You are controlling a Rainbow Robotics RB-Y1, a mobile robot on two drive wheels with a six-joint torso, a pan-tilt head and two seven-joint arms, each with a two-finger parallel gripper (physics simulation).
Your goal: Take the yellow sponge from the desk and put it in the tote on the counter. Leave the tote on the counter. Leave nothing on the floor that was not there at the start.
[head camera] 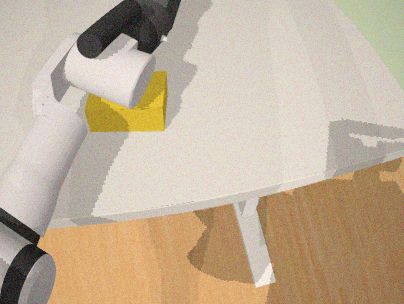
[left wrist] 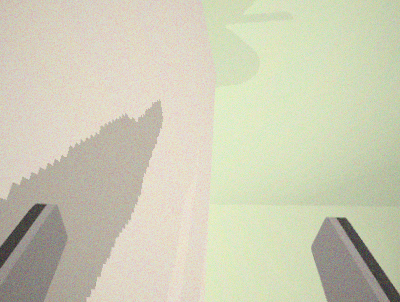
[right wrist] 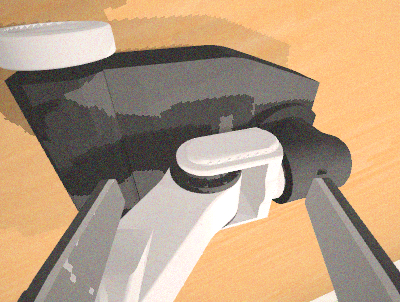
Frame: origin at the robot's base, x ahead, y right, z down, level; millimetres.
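Where they show: left gripper, fingertip midpoint: (left wrist: 193, 227); right gripper, fingertip midpoint: (right wrist: 212, 190).
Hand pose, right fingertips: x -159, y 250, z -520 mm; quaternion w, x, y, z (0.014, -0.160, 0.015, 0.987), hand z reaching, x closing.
After its pixels a point has its place.
The yellow sponge (head camera: 135, 119) {z -975, x 573, y -95 mm} lies on the white desk (head camera: 240, 125) {z -951, x 593, y 30 mm} (left wrist: 100, 60) {z -951, x 925, y -109 mm}, left of centre in the head view, partly hidden behind my left forearm. My left gripper (left wrist: 193, 227) {z -1009, x 844, y -81 mm} is open and empty; its fingers stand wide apart above the desk's edge in the left wrist view. In the head view its fingers are cut off at the top edge, beyond the sponge. My right gripper (right wrist: 212, 190) {z -520, x -159, y 250 mm} is open with nothing between its fingers, held above my own base. The tote and the counter do not show in these views.
The desk's near edge (head camera: 200, 201) {z -949, x 487, y -11 mm} crosses the head view, with a white desk leg (head camera: 254, 250) below it on the wooden floor (head camera: 150, 260) {z -1, x 678, y -197 mm} (right wrist: 350, 65) {z -1, x -828, y 116 mm}. A pale green surface (left wrist: 310, 125) {z -1204, x 1441, y 447 mm} lies beyond the desk. My dark base (right wrist: 175, 85) {z -170, x -200, y 183 mm} and a white wheel (right wrist: 60, 47) show in the right wrist view.
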